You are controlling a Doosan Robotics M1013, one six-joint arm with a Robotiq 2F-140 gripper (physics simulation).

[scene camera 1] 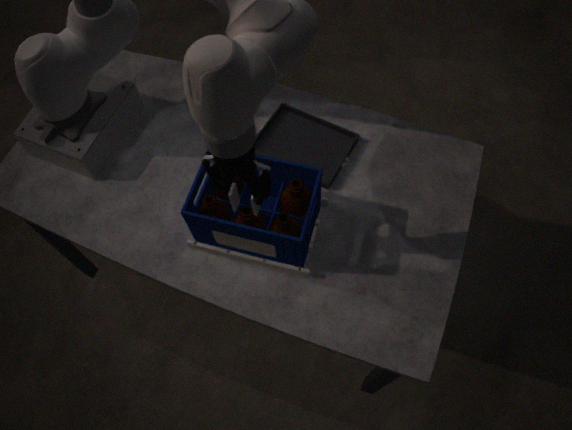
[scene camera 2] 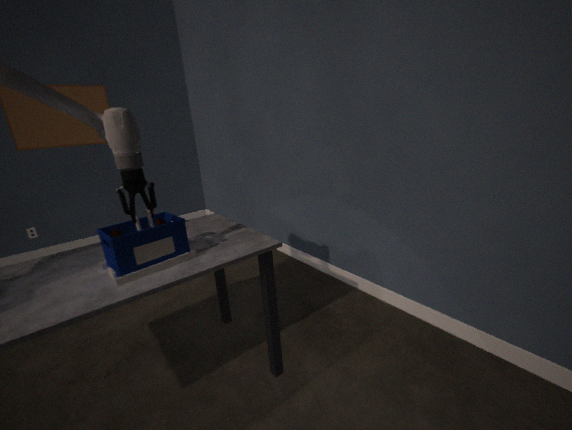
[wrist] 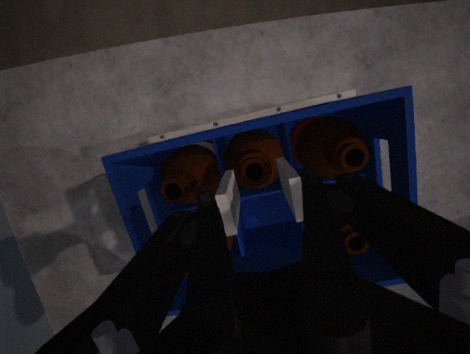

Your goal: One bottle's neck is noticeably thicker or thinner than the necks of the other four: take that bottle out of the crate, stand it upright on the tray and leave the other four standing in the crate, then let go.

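Places are measured from the arm's base along level axes (x ahead, y left, z up), in centimetres.
Where they show: gripper, between the fingertips: (scene camera 1: 246, 207) (scene camera 2: 145, 228) (wrist: 257, 179); arm's base, origin of its link: (scene camera 1: 70, 112).
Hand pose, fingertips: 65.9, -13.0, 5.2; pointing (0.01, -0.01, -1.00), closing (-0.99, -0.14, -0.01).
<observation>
Each offset is from my fingertips to the top centre of the thing, as dx, dy, dz. "spot": to the spot under its first point.
A blue crate {-0.4, +3.9, +1.2} (scene camera 1: 290, 252) (scene camera 2: 122, 255) (wrist: 175, 144) holds five upright brown bottles. Three stand in the front row: the middle one {+0.2, -0.7, +0.0} (scene camera 1: 248, 218) (wrist: 254, 142), one {+8.4, +0.5, +0.0} (scene camera 1: 286, 226) (wrist: 195, 165) on the right in scene camera 1, and one {-8.9, -1.2, +0.0} (scene camera 1: 212, 206) (wrist: 325, 142) on the left. A rear bottle {+7.7, +9.5, +0.0} (scene camera 1: 295, 200) is at the right; the other {-9.3, +7.5, +0.0} (wrist: 356, 242) is partly hidden by the arm. The rear middle compartment has no bottle. My gripper (scene camera 1: 245, 201) (scene camera 2: 145, 223) (wrist: 257, 179) is part open and empty, its pale fingertips close to the middle front bottle's neck. I cannot tell which neck differs.
The dark rimmed tray {spot: +1.8, +32.6, -15.8} (scene camera 1: 307, 142) lies behind the crate in scene camera 1. A pale strip {spot: +0.7, -6.1, -13.3} (scene camera 1: 245, 256) (wrist: 245, 116) runs along the crate's front base. The crate walls and dividers stand around the bottles. The robot's base plate (scene camera 1: 65, 135) is at the table's left end.
</observation>
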